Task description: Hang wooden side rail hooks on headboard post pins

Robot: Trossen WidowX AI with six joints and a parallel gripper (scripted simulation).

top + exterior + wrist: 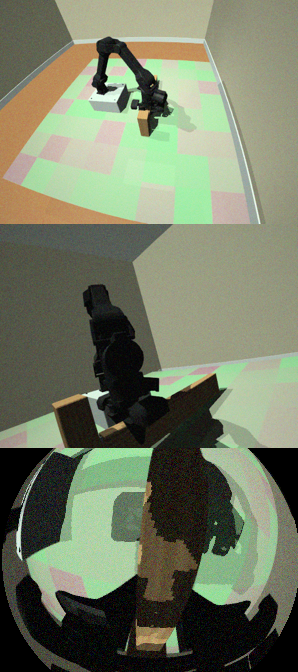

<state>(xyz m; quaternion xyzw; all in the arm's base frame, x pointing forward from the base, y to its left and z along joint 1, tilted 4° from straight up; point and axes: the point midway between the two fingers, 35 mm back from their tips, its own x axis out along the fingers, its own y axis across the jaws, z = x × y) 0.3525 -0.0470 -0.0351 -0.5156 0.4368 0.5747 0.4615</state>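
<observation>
My gripper tip is now 100 mm to the left of the wooden headboard post, 40 mm below it and 20 mm short of it.
</observation>
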